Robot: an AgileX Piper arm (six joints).
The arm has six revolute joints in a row. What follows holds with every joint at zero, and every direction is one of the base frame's.
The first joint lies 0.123 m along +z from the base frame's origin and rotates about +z.
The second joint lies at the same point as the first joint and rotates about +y.
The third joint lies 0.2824 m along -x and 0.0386 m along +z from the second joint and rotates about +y.
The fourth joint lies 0.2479 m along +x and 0.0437 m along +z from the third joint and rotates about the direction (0.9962, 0, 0.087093).
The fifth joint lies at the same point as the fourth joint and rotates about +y.
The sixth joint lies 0.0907 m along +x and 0.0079 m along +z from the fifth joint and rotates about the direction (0.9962, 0, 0.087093).
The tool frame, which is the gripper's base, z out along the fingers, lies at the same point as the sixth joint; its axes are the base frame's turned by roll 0, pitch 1.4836 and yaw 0 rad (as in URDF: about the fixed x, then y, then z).
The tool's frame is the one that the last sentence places.
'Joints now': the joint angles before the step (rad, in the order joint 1, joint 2, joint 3, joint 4, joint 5, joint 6). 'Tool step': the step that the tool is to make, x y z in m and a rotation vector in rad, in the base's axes. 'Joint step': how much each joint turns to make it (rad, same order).
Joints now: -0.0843 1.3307 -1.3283 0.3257 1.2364 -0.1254
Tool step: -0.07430 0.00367 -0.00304 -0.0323 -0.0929 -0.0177
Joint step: 0.0000 -0.2882 0.2320 -0.0270 -0.0418 0.0022
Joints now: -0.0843 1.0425 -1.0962 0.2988 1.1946 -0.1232
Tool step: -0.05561 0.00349 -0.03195 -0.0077 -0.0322 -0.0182
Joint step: 0.0000 -0.2366 0.2384 -0.0102 -0.0381 0.0072
